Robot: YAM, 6 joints.
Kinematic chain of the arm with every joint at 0, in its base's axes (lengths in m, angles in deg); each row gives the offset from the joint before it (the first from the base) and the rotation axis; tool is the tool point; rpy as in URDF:
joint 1: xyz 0 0 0.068 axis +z
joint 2: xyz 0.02 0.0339 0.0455 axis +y
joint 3: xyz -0.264 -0.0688 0 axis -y
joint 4: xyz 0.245 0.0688 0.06 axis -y
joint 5: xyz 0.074 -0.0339 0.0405 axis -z
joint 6: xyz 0.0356 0 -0.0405 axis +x
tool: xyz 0 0 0 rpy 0 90 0
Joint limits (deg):
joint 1: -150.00..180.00
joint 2: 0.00..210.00
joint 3: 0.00..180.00
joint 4: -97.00..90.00
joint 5: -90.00..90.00
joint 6: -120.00..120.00
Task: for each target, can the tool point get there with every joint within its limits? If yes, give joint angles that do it. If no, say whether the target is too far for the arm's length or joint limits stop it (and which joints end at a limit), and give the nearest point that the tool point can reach.
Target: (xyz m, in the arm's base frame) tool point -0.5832 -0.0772 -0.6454
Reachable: no: too far | nearest point -0.4187 -0.0070 -0.3371 | short by 0.356 m
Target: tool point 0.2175 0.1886 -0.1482
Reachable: yes | joints 34.84 167.70 78.54 -37.68 -59.19 -78.42
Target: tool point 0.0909 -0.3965 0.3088
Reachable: yes | joints -76.09 98.14 80.31 -8.38 11.46 -57.74
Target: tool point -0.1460 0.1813 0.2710
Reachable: yes | joints 125.78 57.96 36.20 4.88 -20.40 -58.44
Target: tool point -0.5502 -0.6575 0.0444
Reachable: no: too far | nearest point -0.4131 -0.4937 0.0620 | short by 0.214 m
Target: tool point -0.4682 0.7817 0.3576
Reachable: no: too far | nearest point -0.3204 0.5350 0.2788 | short by 0.298 m
